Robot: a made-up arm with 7 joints. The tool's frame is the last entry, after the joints. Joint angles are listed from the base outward. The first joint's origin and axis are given. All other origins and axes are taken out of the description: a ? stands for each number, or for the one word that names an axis. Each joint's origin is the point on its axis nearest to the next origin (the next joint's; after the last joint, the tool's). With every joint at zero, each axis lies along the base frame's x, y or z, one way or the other. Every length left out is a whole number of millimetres.
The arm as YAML. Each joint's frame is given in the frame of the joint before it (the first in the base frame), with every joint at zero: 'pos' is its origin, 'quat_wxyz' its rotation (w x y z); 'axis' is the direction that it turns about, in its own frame. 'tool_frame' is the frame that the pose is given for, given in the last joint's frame.
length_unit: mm
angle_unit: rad
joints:
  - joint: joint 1
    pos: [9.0, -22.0, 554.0]
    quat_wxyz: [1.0, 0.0, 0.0, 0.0]
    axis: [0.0, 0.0, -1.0]
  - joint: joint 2
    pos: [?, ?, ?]
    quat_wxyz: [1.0, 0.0, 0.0, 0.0]
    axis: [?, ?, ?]
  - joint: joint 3
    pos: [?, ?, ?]
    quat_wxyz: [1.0, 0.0, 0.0, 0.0]
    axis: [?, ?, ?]
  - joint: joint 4
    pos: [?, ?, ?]
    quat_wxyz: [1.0, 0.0, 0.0, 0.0]
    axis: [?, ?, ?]
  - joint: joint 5
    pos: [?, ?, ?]
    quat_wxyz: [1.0, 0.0, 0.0, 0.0]
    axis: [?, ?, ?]
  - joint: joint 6
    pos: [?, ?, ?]
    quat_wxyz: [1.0, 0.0, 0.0, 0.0]
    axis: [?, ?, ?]
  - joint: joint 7
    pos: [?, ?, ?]
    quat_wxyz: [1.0, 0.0, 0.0, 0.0]
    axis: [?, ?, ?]
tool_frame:
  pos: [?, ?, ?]
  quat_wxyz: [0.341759, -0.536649, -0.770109, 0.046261]
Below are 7 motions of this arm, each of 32 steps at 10 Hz.
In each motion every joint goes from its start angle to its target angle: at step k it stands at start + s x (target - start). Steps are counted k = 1, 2, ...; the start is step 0. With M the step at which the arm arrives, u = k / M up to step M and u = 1 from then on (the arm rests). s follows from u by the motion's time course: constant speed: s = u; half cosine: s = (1 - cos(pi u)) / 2; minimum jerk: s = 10 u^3 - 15 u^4 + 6 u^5.
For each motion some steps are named. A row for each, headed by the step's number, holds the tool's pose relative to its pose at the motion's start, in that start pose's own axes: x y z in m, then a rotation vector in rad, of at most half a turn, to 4 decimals.
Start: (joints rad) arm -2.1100 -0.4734 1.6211 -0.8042 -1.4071 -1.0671 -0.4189
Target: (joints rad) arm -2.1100 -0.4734 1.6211 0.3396 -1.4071 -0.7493 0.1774
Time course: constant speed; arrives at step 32
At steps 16, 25, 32:
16: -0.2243 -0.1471 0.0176 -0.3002 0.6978 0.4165
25: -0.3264 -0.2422 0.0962 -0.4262 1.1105 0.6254
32: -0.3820 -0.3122 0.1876 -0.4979 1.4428 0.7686

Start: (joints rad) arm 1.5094 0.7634 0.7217 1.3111 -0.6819 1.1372 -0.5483
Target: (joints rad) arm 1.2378 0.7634 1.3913 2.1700 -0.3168 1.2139 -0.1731
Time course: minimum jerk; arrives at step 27
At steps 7, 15, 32:
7: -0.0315 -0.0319 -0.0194 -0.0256 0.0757 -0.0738
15: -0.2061 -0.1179 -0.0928 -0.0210 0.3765 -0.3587
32: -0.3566 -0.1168 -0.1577 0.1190 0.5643 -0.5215

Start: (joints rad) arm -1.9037 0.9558 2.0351 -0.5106 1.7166 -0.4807 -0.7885
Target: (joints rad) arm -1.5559 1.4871 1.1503 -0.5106 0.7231 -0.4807 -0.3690
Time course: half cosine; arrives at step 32
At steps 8, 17, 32:
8: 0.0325 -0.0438 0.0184 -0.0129 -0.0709 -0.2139
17: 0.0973 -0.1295 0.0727 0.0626 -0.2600 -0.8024
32: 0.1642 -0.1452 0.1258 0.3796 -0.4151 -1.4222

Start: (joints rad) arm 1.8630 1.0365 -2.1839 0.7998 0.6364 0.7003 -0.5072
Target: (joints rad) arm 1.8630 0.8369 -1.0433 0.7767 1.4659 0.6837 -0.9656
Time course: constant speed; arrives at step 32
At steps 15, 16, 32:
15: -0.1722 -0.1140 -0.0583 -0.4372 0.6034 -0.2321
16: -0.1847 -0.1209 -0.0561 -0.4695 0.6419 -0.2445
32: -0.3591 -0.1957 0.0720 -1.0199 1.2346 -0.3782

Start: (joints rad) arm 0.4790 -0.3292 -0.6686 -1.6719 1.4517 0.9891 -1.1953
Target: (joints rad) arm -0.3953 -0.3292 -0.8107 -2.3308 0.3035 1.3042 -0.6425
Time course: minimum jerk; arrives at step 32
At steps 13, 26, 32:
13: -0.0802 -0.1616 -0.0548 0.2024 0.1647 -0.2869
26: -0.3030 -0.3655 -0.0033 0.3891 0.0802 -0.6399
32: -0.3202 -0.3742 0.0090 0.3848 0.0601 -0.6515

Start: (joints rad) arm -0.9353 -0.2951 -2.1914 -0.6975 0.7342 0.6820 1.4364
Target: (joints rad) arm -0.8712 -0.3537 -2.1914 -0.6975 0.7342 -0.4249 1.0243
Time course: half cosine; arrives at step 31
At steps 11, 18, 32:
11: -0.0338 -0.0364 0.0033 -0.0769 0.1666 -0.2710
18: -0.0812 -0.0714 0.0250 -0.2168 0.3375 -0.6123
32: -0.1316 -0.0922 0.0686 -0.4258 0.4803 -0.9785

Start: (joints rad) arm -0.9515 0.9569 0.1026 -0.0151 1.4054 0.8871 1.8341
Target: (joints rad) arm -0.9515 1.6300 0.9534 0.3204 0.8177 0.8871 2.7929
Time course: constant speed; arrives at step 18
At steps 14, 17, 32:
14: 0.1183 -0.2662 0.2514 -0.9781 0.5409 0.9824
17: 0.1592 -0.2929 0.3066 -1.1724 0.6576 1.1849
32: 0.1731 -0.2994 0.3241 -1.2351 0.6962 1.2519

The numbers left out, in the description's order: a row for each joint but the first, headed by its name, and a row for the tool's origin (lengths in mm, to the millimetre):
joint 2: xyz 7.0 -15.0 0.0, axis 0.0 1.0 0.0
joint 3: xyz -7.0 0.0 249.0, axis 0.0 0.0 -1.0
joint 4: xyz 9.0 -56.0 0.0, axis 0.0 1.0 0.0
joint 5: xyz 12.0 0.0 375.0, axis 0.0 0.0 -1.0
joint 6: xyz -23.0 34.0 0.0, axis 0.0 1.0 0.0
joint 7: xyz -8.0 0.0 152.0, axis 0.0 0.0 -1.0
tool: xyz 10.0 29.0 0.0

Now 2 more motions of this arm.
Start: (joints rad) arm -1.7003 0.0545 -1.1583 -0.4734 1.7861 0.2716 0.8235
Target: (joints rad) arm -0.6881 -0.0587 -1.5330 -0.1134 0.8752 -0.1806 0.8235
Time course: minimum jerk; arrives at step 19
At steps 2, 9, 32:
2: -0.0013 -0.0026 0.0010 -0.0060 -0.0012 -0.0072
9: -0.0505 -0.1056 0.0706 -0.2692 -0.0872 -0.2970
32: -0.0683 -0.1742 0.1950 -0.5170 -0.2811 -0.5540

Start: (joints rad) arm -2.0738 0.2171 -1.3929 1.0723 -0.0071 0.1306 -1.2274
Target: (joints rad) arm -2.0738 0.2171 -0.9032 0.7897 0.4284 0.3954 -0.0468
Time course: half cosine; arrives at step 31
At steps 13, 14, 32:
13: 0.0057 -0.0565 0.0521 -0.4908 0.3108 0.3881
14: 0.0058 -0.0641 0.0602 -0.5552 0.3596 0.4339
32: 0.0037 -0.1433 0.1826 -1.2445 1.0749 0.8525

